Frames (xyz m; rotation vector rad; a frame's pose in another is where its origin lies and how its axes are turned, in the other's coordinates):
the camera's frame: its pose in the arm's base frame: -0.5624 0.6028 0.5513 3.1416 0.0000 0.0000
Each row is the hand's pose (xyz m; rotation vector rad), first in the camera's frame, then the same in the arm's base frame.
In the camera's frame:
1: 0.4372 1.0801 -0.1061 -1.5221 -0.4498 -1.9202
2: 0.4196 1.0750 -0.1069 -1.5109 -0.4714 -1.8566
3: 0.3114 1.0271 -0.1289 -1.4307 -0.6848 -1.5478
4: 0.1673 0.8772 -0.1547 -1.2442 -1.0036 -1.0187
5: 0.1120 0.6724 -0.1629 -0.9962 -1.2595 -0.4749
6: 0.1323 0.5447 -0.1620 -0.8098 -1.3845 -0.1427
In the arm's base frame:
1: -0.1252 -0.4773 0.6574 0.7471 1.7080 -0.4001
2: -0.1428 -0.4722 0.6582 0.8031 1.6693 -0.4238
3: -0.2510 -0.4243 0.6802 1.0444 1.4622 -0.6469
4: -0.3951 -0.2744 0.7060 1.3912 1.0406 -1.0251
5: -0.4504 -0.0696 0.7142 1.6614 0.5228 -1.3865
6: -0.4301 0.0581 0.7133 1.7843 0.1645 -1.5960

